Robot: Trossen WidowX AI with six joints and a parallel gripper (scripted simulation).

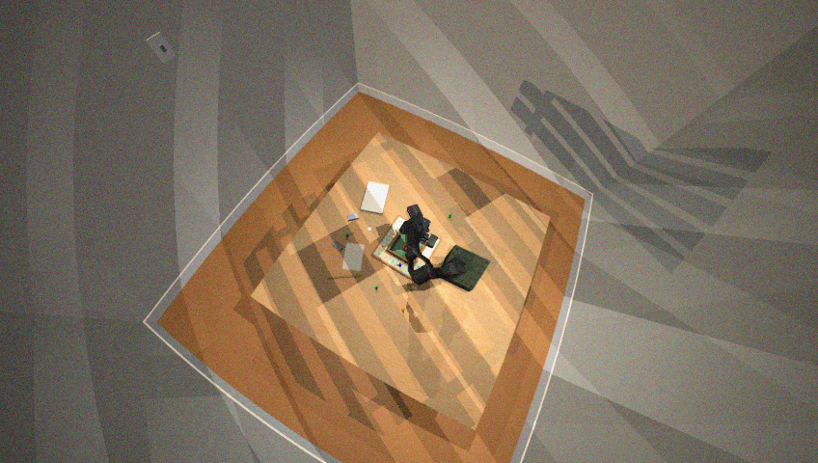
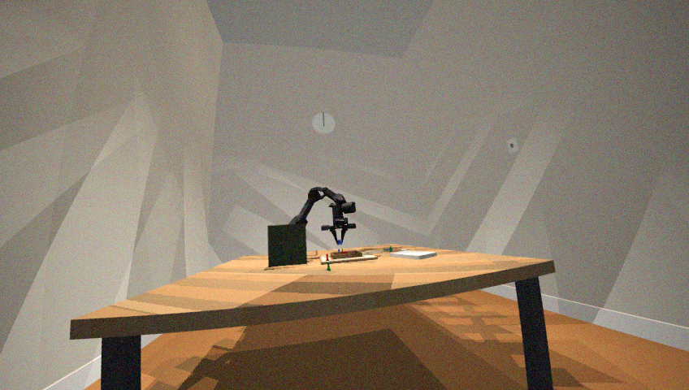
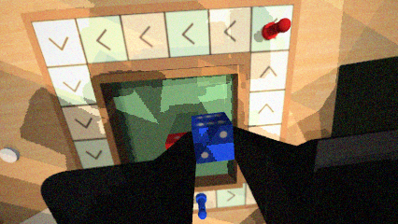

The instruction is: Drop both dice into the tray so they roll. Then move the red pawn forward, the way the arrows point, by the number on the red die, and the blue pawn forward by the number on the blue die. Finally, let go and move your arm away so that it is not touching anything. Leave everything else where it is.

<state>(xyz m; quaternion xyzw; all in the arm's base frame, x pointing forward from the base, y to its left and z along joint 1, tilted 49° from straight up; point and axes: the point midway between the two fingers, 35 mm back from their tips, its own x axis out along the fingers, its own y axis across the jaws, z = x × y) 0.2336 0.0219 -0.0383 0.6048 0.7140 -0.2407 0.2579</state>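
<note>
My gripper tip is now 80 mm to the left of the red pawn, 70 mm past it and 60 mm above it. Round my gripper tip: green tray (80 mm below, 30 mm to the left, 30 mm ahead); white pad (360 mm ahead, 120 mm to the right, 80 mm below).
</note>
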